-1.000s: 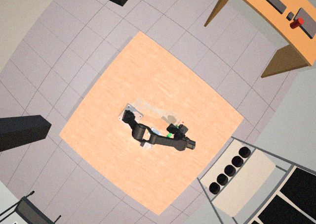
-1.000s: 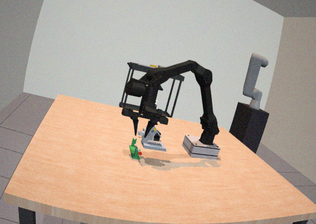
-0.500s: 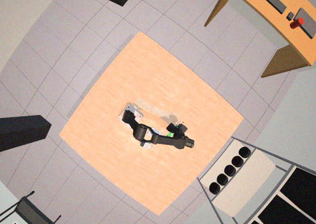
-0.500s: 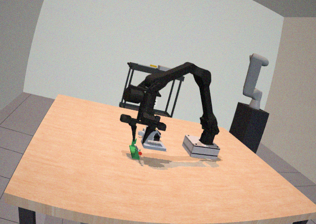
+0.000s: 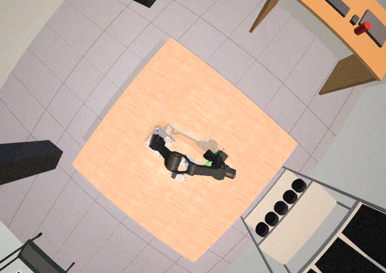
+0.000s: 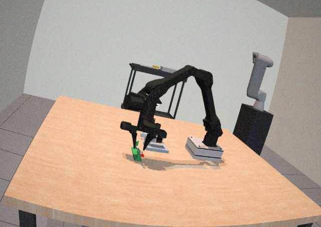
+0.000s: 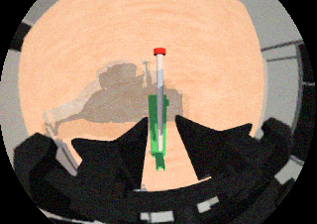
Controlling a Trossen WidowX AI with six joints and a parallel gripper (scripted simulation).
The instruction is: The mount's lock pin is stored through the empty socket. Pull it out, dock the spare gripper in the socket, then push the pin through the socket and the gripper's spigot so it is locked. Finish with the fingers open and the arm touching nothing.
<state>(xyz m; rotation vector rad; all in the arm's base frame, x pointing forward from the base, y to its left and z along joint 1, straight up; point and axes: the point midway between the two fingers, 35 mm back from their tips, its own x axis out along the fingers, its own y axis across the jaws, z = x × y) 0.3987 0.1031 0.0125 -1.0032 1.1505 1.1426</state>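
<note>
Right now the green cradle is 40 mm to the right of my gripper tip, 20 mm below it and 10 mm behind it. The rest, counted from my gripper tip: grey mount (140 mm to the right, 110 mm behind, 10 mm above); then spare gripper (260 mm to the right, 140 mm behind, 20 mm below).
</note>
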